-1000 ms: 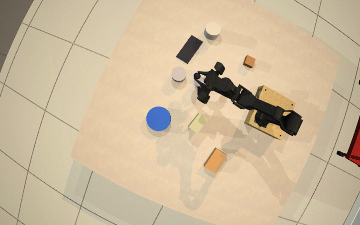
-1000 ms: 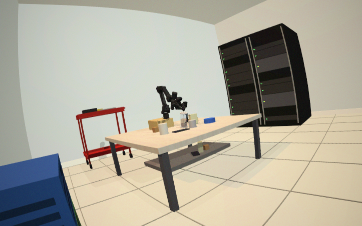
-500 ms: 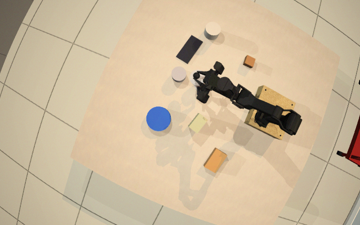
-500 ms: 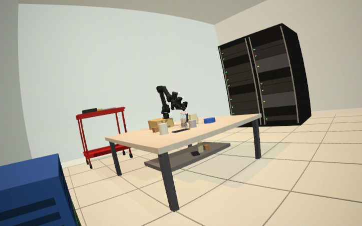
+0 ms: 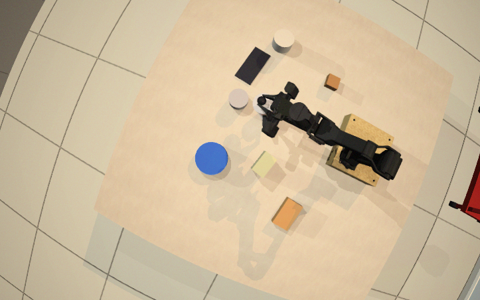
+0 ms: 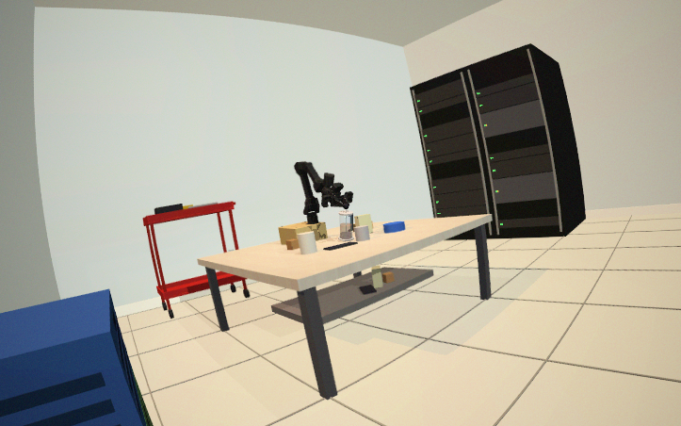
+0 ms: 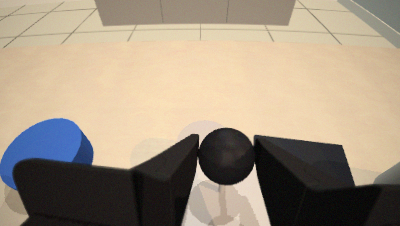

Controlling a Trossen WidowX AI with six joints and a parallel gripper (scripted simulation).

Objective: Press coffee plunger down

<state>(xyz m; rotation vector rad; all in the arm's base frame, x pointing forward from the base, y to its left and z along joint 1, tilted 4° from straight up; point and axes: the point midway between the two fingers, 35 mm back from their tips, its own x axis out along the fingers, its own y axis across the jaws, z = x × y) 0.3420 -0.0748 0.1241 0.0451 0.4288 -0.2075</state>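
The coffee press lies 3 cm behind my gripper tip, 2 cm to the left of it and 9 cm below it. Round my gripper tip: grey cylinder 7 cm ahead, 15 cm below; white cylinder 2 cm behind, 28 cm to the right, 14 cm below; blue disc 10 cm ahead, 24 cm to the left, 16 cm below.
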